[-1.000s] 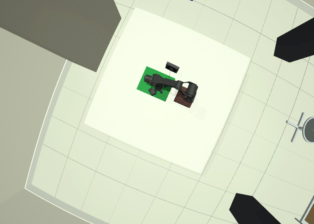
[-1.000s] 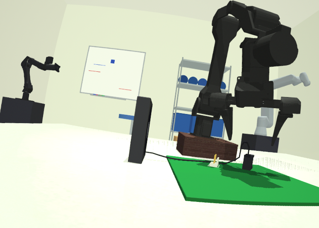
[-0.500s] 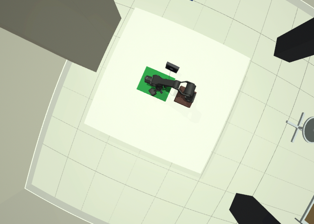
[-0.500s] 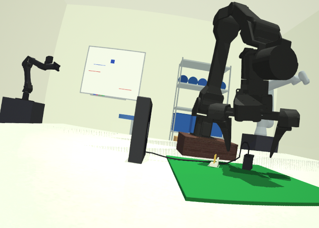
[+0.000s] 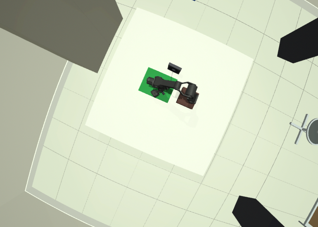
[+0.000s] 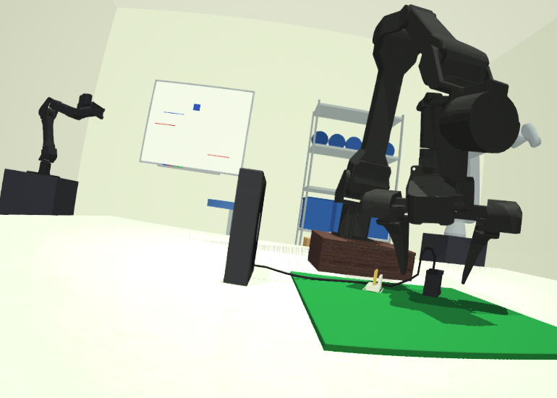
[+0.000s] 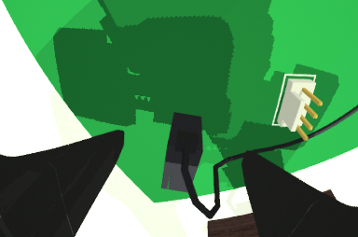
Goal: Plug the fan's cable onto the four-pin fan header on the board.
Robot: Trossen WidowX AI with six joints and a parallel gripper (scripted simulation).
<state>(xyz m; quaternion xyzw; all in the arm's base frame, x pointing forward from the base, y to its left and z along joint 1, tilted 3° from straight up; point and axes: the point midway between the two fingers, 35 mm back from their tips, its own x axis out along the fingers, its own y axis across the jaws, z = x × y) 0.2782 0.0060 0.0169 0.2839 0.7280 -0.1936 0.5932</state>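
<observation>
Now: the white four-pin fan header 20 mm behind my gripper tip, 70 mm to the right of it and 20 mm below it. The rest, counted from my gripper tip: green board: 60 mm ahead, 50 mm to the right, 40 mm below; black plug: 10 mm behind, 10 mm to the left, 10 mm below; black fan: 40 mm behind, 220 mm to the right, 30 mm above.
</observation>
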